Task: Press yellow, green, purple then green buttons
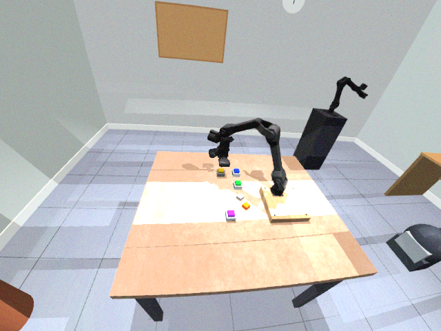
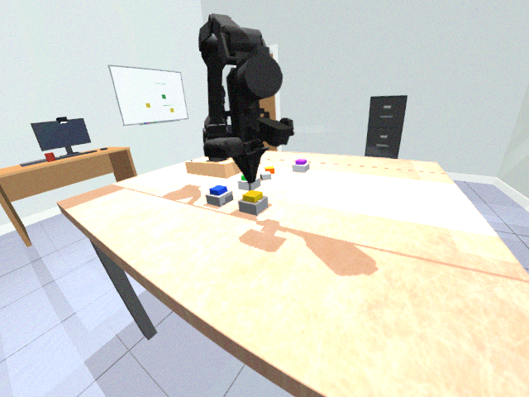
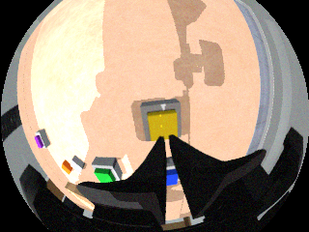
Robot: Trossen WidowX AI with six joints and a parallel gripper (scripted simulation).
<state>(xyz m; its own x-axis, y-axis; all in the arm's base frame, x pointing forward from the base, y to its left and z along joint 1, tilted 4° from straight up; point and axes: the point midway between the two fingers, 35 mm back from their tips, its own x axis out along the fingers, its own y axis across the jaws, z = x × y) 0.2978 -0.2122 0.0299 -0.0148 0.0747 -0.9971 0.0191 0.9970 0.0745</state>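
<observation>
The yellow button is 3 cm below my gripper tip. Round my gripper tip: green button: 12 cm to the left, 9 cm behind, 3 cm below; blue button: 10 cm behind, 3 cm below; orange block: 27 cm to the left, 11 cm behind, 5 cm below.
</observation>
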